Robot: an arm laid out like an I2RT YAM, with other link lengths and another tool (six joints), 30 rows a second.
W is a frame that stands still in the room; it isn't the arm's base.
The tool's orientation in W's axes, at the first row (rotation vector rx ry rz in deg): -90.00, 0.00, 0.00
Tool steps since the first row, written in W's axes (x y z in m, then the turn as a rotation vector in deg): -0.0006, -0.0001, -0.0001, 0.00, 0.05, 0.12; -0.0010, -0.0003, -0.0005, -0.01, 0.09, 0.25; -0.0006, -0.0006, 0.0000, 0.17, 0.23, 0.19; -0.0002, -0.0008, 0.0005, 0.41, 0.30, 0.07; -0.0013, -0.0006, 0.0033, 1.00, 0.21, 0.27; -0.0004, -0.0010, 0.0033, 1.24, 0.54, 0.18; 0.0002, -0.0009, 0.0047, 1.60, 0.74, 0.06; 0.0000, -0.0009, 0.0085, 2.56, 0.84, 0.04
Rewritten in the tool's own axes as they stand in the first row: -0.0006, 0.0001, -0.0001, 0.00, -0.12, 0.05; -0.0010, 0.0005, -0.0003, -0.01, -0.25, 0.09; -0.0006, 0.0000, -0.0006, 0.17, -0.19, 0.23; -0.0002, -0.0005, -0.0008, 0.41, -0.07, 0.30; -0.0013, -0.0033, -0.0006, 1.00, -0.27, 0.21; -0.0004, -0.0033, -0.0010, 1.24, -0.18, 0.54; 0.0002, -0.0047, -0.0009, 1.60, -0.06, 0.74; 0.0000, -0.0085, -0.0009, 2.56, -0.04, 0.84
